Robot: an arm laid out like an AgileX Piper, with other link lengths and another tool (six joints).
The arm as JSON. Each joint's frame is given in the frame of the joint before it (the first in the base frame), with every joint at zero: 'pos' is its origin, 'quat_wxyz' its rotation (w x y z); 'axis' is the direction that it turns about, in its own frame. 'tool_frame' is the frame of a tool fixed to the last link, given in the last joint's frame.
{
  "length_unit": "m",
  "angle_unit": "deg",
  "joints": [
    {
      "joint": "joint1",
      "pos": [
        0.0,
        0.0,
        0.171
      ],
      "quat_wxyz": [
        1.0,
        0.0,
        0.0,
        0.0
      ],
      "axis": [
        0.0,
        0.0,
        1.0
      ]
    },
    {
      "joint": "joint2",
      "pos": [
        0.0,
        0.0,
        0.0
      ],
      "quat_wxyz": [
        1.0,
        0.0,
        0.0,
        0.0
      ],
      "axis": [
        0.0,
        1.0,
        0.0
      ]
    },
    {
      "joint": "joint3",
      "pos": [
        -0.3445,
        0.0,
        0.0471
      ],
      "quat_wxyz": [
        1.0,
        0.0,
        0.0,
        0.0
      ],
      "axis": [
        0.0,
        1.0,
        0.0
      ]
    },
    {
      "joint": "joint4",
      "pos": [
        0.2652,
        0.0,
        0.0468
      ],
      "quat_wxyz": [
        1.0,
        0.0,
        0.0,
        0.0
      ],
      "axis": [
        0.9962,
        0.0,
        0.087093
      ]
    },
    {
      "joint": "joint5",
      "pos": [
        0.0,
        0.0,
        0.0
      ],
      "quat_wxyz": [
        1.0,
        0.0,
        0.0,
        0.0
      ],
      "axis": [
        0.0,
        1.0,
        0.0
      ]
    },
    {
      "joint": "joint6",
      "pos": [
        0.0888,
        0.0,
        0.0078
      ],
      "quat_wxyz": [
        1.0,
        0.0,
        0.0,
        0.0
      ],
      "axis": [
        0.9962,
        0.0,
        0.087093
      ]
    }
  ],
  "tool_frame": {
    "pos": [
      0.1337,
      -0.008,
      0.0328
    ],
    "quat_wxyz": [
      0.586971,
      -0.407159,
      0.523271,
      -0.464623
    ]
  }
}
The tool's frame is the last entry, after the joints.
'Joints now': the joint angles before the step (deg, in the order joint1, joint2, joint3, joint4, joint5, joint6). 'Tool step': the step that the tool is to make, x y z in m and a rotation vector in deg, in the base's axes. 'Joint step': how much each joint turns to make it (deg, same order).
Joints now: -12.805 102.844 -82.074 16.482 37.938 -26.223
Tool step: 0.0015 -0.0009 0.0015 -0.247 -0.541 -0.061
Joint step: -0.006 -0.004 0.003 0.006 -0.582 -0.135
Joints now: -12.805 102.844 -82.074 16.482 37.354 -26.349
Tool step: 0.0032 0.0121 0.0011 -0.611 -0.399 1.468
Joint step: 1.475 0.007 -0.012 -0.489 -0.533 -0.004
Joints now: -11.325 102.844 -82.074 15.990 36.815 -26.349
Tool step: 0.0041 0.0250 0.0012 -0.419 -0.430 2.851
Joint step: 2.736 0.003 -0.014 -0.153 -0.461 -0.254
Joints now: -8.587 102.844 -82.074 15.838 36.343 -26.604
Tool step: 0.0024 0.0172 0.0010 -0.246 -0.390 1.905
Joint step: 1.872 0.008 -0.002 -0.062 -0.415 -0.163
